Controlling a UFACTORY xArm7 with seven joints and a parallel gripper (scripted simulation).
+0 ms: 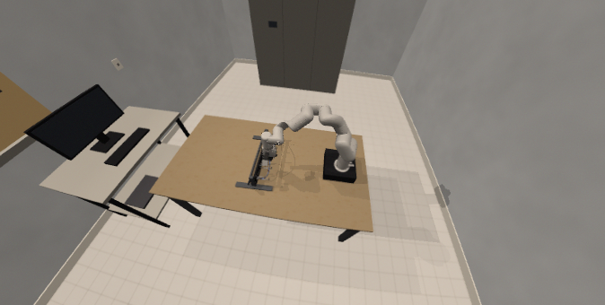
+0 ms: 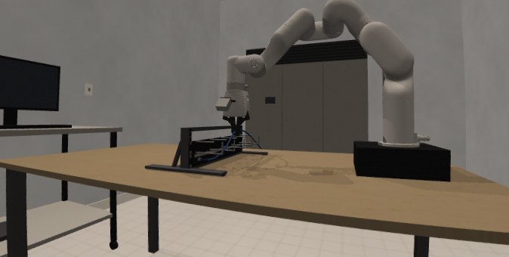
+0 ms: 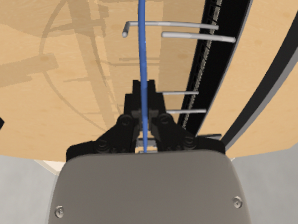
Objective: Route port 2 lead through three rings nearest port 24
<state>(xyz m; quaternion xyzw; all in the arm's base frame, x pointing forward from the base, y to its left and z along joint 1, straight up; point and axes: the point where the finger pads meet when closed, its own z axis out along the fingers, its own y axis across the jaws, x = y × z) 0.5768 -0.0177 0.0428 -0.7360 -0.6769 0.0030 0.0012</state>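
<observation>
My gripper is now 10 cm short of the black rack, 6 cm to the left of it and 6 cm above it.
</observation>
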